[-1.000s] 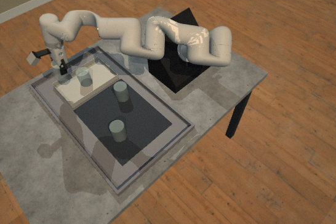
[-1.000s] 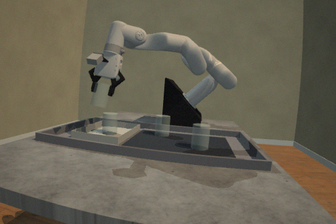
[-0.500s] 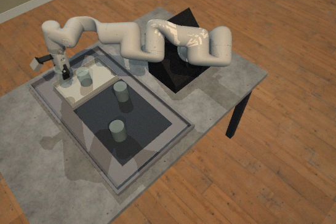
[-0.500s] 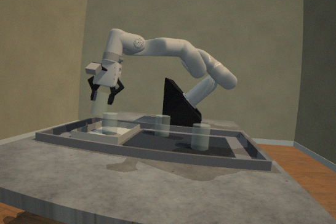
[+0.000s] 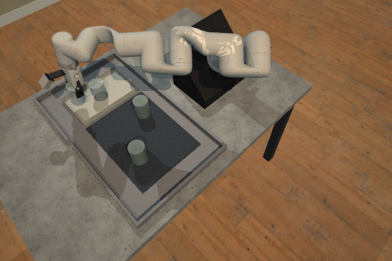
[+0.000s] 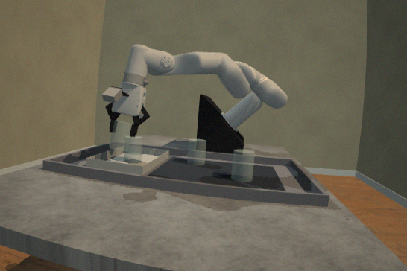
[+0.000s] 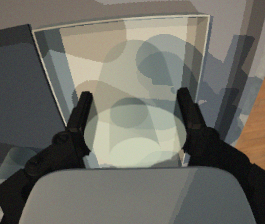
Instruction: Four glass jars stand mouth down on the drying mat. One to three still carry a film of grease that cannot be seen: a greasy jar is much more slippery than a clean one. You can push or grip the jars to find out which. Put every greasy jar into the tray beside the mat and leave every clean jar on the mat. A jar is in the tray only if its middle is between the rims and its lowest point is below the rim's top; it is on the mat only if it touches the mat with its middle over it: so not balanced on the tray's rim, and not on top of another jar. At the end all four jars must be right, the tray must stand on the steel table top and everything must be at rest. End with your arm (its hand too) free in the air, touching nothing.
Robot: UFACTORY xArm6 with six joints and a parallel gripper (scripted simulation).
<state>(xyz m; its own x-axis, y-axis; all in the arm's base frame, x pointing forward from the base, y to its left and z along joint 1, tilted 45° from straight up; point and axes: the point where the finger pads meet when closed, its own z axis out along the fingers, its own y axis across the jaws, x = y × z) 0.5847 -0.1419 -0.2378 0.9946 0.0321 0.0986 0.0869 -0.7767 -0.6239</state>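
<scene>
Right now the cream tray is 90 mm behind my hand, 10 mm to the right of it and 120 mm below it. Also, from my hand: dark mat (120 mm behind, 310 mm to the left, 120 mm below).
</scene>
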